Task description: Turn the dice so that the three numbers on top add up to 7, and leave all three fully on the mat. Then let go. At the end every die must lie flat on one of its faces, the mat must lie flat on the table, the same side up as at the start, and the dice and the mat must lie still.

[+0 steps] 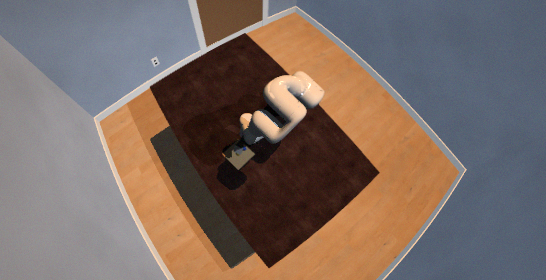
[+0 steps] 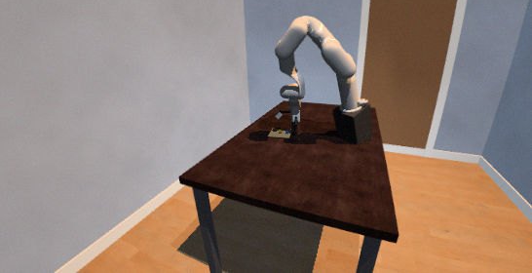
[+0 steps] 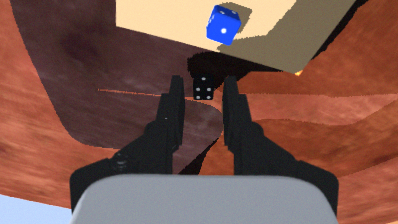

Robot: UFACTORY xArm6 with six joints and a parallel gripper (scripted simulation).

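My gripper is now 30 mm above the black die and 10 mm past it. From my hand the other things lie so: mat (90 mm ahead, 40 mm below, 10 mm to the left); then blue die (50 mm ahead, 30 mm below, 10 mm to the left); then yellow die (90 mm ahead, 30 mm below, 10 mm to the left).
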